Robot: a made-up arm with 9 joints. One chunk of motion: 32 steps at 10 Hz.
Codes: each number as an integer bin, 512 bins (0 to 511) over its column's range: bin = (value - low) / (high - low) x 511, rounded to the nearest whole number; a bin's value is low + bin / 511 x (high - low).
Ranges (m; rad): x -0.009..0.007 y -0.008..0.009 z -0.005..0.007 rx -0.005..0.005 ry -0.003..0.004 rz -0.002..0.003
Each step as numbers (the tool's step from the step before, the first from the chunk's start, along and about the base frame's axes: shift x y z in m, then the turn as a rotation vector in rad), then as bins.
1 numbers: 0.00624 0.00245 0.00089 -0.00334 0.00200 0.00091
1 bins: 487 314 251 85 365 297
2 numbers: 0.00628 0.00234 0.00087 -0.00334 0.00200 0.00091
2 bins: 488 311 250 85 365 297
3 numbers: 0.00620 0.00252 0.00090 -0.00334 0.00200 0.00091
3 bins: 485 316 251 85 365 297
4 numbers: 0.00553 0.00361 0.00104 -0.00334 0.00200 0.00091
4 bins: 464 349 257 85 365 297
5 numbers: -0.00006 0.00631 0.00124 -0.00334 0.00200 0.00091
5 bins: 286 430 266 85 365 297
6 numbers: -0.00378 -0.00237 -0.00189 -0.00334 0.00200 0.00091
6 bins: 167 169 132 85 365 297
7 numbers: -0.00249 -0.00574 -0.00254 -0.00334 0.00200 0.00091
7 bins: 208 68 105 85 365 297
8 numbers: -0.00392 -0.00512 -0.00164 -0.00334 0.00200 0.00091
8 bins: 162 87 143 85 365 297
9 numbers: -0.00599 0.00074 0.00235 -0.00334 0.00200 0.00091
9 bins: 96 263 313 85 365 297
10 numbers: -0.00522 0.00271 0.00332 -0.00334 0.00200 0.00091
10 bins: 121 322 354 85 365 297
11 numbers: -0.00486 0.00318 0.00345 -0.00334 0.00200 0.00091
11 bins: 132 336 360 85 365 297
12 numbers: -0.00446 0.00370 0.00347 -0.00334 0.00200 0.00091
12 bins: 145 352 361 85 365 297
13 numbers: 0.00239 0.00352 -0.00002 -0.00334 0.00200 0.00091
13 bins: 364 346 212 85 365 297
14 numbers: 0.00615 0.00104 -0.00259 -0.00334 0.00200 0.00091
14 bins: 484 272 103 85 365 297
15 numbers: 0.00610 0.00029 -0.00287 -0.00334 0.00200 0.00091
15 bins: 482 249 91 85 365 297
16 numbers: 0.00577 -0.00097 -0.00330 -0.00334 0.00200 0.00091
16 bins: 472 211 72 85 365 297
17 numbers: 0.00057 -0.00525 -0.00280 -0.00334 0.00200 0.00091
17 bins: 306 83 94 85 365 297
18 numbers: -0.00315 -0.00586 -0.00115 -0.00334 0.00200 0.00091
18 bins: 187 64 164 85 365 297
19 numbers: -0.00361 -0.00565 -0.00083 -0.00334 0.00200 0.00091
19 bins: 172 71 178 85 365 297
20 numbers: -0.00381 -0.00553 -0.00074 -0.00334 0.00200 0.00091
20 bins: 166 74 181 85 365 297
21 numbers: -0.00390 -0.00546 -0.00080 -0.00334 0.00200 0.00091
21 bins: 163 76 179 85 365 297
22 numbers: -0.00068 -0.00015 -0.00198 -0.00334 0.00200 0.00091
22 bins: 266 236 129 85 365 297
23 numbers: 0.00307 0.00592 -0.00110 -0.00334 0.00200 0.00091
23 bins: 385 418 166 85 365 297
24 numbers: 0.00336 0.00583 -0.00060 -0.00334 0.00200 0.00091
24 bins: 395 416 187 85 365 297
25 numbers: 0.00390 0.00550 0.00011 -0.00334 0.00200 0.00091
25 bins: 412 406 218 85 365 297
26 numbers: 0.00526 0.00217 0.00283 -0.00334 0.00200 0.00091
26 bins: 455 306 333 85 365 297
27 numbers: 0.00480 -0.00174 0.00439 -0.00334 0.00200 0.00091
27 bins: 441 188 400 85 365 297
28 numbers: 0.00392 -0.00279 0.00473 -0.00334 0.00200 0.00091
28 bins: 413 157 414 85 365 297
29 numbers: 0.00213 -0.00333 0.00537 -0.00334 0.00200 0.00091
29 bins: 355 140 442 85 365 297
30 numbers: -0.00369 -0.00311 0.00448 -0.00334 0.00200 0.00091
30 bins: 170 147 404 85 365 297
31 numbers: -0.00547 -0.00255 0.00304 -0.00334 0.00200 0.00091
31 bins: 113 164 342 85 365 297
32 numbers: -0.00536 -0.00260 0.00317 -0.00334 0.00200 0.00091
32 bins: 116 162 348 85 365 297
